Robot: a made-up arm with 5 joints. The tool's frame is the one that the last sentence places.
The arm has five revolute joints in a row. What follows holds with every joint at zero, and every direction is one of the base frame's.
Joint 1 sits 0.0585 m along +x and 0.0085 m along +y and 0.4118 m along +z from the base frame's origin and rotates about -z.
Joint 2 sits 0.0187 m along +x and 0.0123 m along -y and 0.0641 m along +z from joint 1 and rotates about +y.
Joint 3 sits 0.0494 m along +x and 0.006 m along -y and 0.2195 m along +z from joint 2 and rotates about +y.
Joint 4 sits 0.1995 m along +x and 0.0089 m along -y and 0.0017 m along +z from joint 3 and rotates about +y.
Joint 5 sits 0.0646 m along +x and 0.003 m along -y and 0.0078 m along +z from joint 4 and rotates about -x.
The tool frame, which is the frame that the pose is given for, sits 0.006 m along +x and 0.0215 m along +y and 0.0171 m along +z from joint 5; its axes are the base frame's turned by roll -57, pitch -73.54 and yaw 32.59 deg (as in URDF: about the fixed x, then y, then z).
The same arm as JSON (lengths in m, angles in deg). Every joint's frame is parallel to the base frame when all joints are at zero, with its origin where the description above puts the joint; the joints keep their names.
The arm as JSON. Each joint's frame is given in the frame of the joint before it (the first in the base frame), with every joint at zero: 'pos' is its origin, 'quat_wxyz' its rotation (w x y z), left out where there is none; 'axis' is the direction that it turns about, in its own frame. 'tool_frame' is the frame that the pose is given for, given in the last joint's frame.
{"length_unit": "m", "angle_unit": "deg", "joints": [{"joint": "joint 1", "pos": [0.0585, 0.0085, 0.4118], "axis": [0.0, 0.0, -1.0]}, {"joint": "joint 2", "pos": [0.0187, -0.0123, 0.0641], "axis": [0.0, 1.0, 0.0]}, {"joint": "joint 3", "pos": [0.0494, -0.006, 0.2195], "axis": [0.0, 1.0, 0.0]}, {"joint": "joint 4", "pos": [0.1995, -0.0089, 0.0017], "axis": [0.0, 1.0, 0.0]}, {"joint": "joint 5", "pos": [0.0646, -0.003, 0.0078], "axis": [-1.0, 0.0, 0.0]}], "tool_frame": {"pos": [0.006, 0.0215, 0.0171], "quat_wxyz": [0.755836, -0.219267, -0.612178, -0.076633]}}
